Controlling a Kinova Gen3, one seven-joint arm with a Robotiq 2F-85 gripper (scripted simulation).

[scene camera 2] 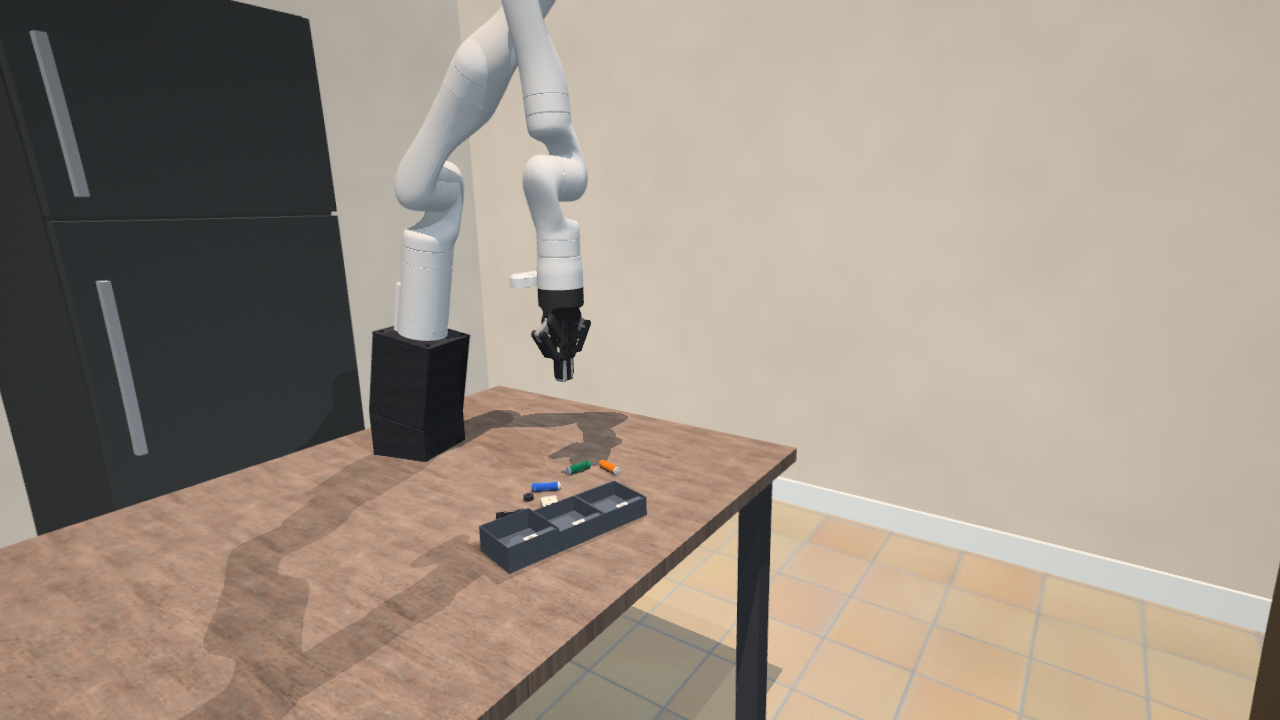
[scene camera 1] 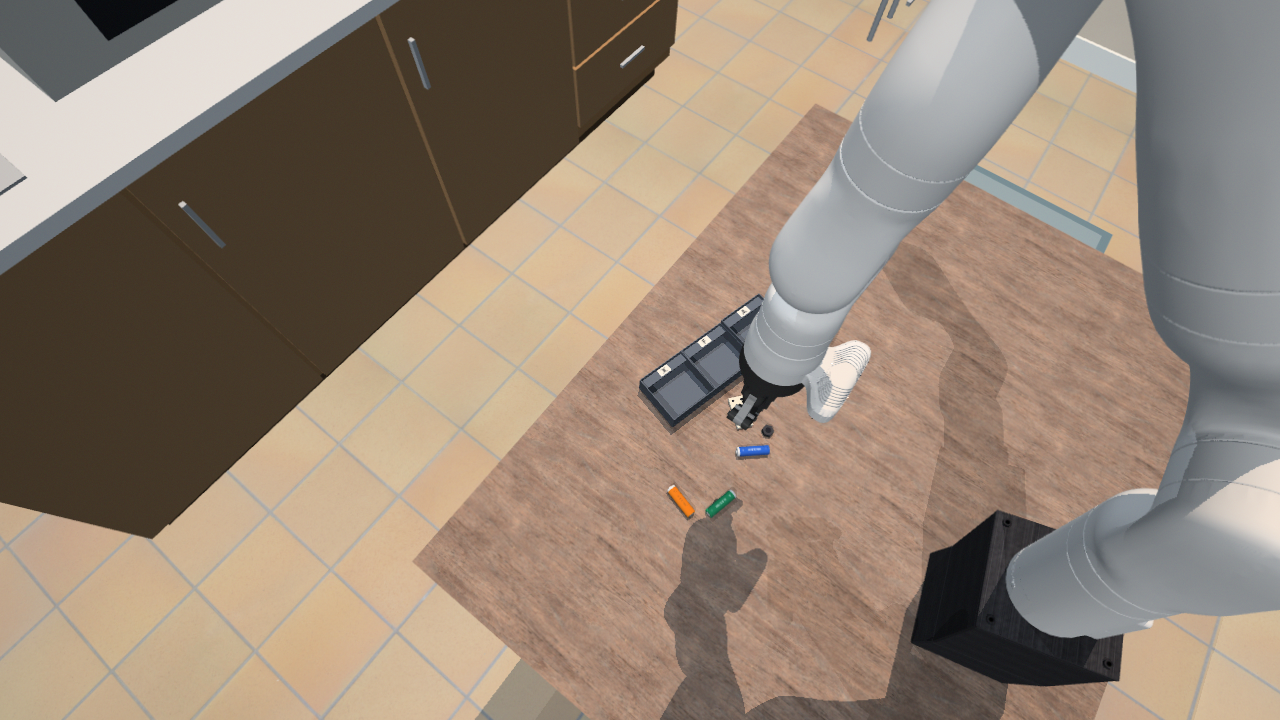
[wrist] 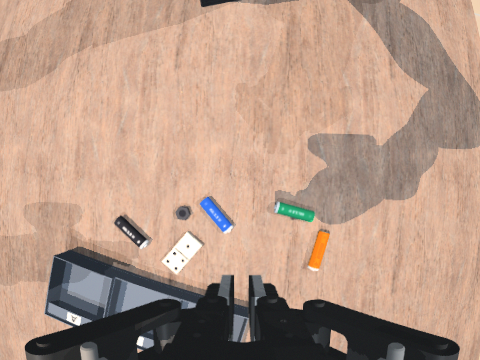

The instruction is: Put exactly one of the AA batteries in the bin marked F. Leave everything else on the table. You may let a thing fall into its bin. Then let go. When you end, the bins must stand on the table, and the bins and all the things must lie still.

Scene:
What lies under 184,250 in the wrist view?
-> A white domino.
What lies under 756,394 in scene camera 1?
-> My gripper.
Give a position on a dark bin row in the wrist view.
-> At 82,292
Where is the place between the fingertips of my gripper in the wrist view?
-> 241,291

